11 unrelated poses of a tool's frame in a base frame.
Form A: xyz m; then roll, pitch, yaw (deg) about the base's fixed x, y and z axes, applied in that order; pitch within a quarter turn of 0, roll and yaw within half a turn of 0.
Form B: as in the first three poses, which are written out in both.
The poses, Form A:
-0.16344, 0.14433, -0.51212, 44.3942, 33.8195, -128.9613
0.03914, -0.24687, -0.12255, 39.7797, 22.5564, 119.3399
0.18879, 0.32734, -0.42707, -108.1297, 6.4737, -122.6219
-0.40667, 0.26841, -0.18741, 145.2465, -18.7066, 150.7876
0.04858, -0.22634, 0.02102, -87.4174, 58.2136, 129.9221
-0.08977, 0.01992, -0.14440, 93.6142, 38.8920, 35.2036
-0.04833, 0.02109, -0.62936, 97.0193, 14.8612, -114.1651
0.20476, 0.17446, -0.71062, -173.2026, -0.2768, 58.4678
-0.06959, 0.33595, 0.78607, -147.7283, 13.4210, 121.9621
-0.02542, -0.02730, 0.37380, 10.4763, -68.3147, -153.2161
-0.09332, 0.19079, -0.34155, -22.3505, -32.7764, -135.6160
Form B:
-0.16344, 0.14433, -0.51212, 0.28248, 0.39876, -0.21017, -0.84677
0.03914, -0.24687, -0.12255, 0.52312, 0.00975, 0.38085, 0.76237
0.18879, 0.32734, -0.42707, 0.32139, -0.35900, 0.72506, -0.49206
-0.40667, 0.26841, -0.18741, 0.07578, -0.28443, -0.89900, -0.32427
0.04858, -0.22634, 0.02102, 0.03723, 0.57410, 0.39817, -0.71448
-0.08977, 0.01992, -0.14440, 0.68859, 0.58637, 0.42509, -0.03618
-0.04833, 0.02109, -0.62936, 0.27568, 0.47557, -0.57697, -0.60411
0.20476, 0.17446, -0.71062, 0.05291, -0.87103, -0.48764, 0.02685
-0.06959, 0.33595, 0.78607, 0.03574, -0.49119, -0.81850, 0.29581
-0.02542, -0.02730, 0.37380, 0.24072, -0.52642, -0.20299, -0.78976
-0.09332, 0.19079, -0.34155, 0.30486, -0.32652, 0.06761, -0.89212

